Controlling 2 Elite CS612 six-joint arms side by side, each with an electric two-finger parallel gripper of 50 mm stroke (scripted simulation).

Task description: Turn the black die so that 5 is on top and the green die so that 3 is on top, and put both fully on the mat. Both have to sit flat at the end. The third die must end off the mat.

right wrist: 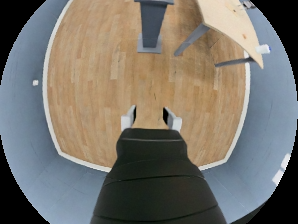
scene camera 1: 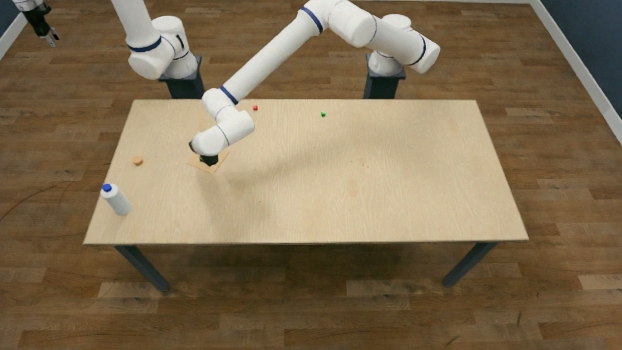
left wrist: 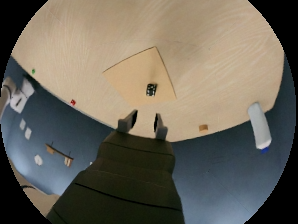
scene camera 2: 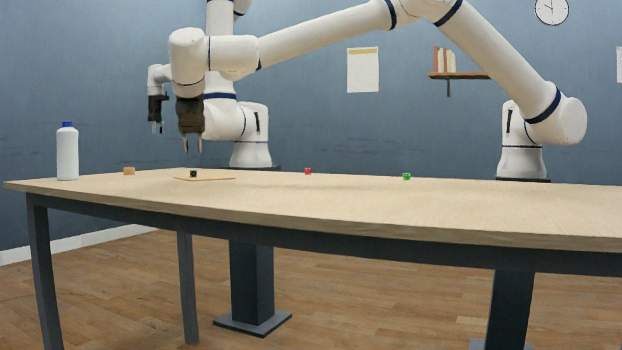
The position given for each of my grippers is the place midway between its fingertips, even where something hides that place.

Note:
In view: my left gripper (left wrist: 146, 117), my right gripper (right wrist: 149, 111), a tan mat (left wrist: 129, 77) and a white bottle (scene camera 2: 67, 137).

